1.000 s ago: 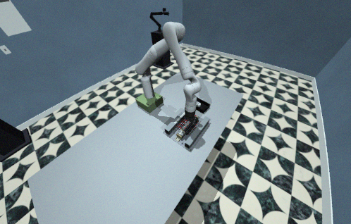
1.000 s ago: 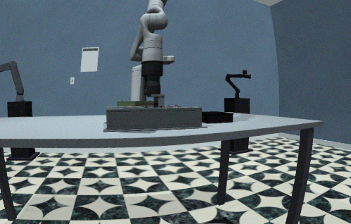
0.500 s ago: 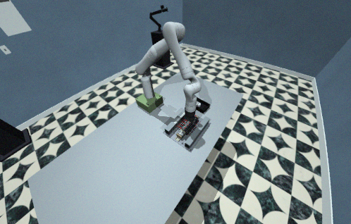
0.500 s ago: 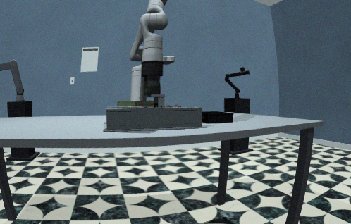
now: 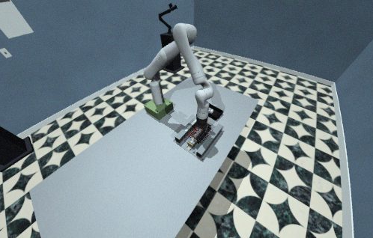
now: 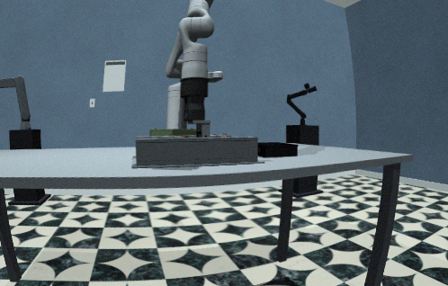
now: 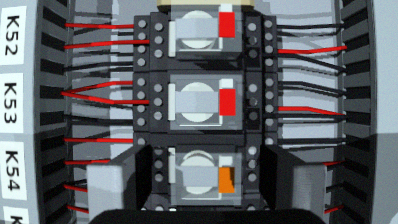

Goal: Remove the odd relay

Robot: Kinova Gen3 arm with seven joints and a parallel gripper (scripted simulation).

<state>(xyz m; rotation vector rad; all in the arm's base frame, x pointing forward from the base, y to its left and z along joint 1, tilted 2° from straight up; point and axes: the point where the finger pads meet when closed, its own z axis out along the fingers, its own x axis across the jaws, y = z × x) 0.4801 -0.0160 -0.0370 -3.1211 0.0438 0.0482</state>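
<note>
The K54 relay lies 10 mm below my hand. Round my hand: K52 relay 60 mm to the left, 10 mm below; relay panel 40 mm to the right, 30 mm below; K53 relay 30 mm to the left, 10 mm below.
</note>
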